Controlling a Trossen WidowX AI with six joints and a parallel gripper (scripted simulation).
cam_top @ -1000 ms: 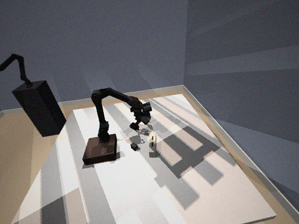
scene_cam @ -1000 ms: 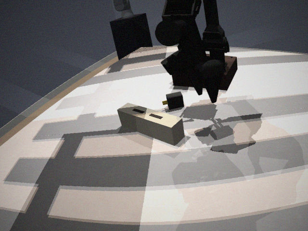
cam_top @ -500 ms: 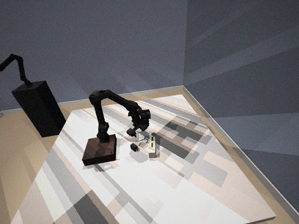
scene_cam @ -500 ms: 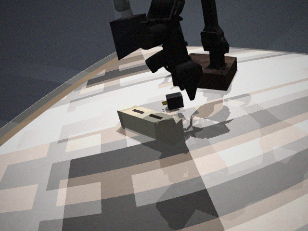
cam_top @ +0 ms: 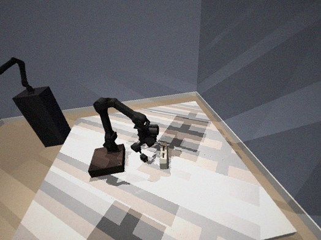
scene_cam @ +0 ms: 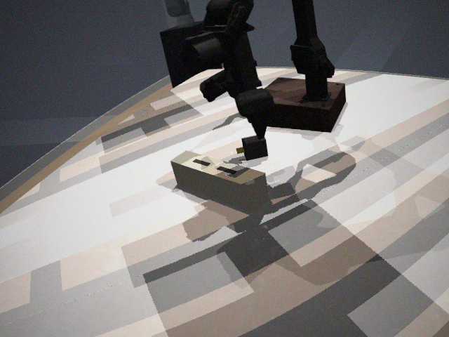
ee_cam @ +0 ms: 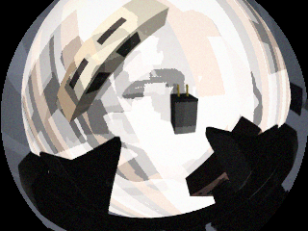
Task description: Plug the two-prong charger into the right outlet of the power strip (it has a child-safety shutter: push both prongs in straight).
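The two-prong charger is 10 mm behind my gripper tip, 30 mm to the right of it and 50 mm below it.
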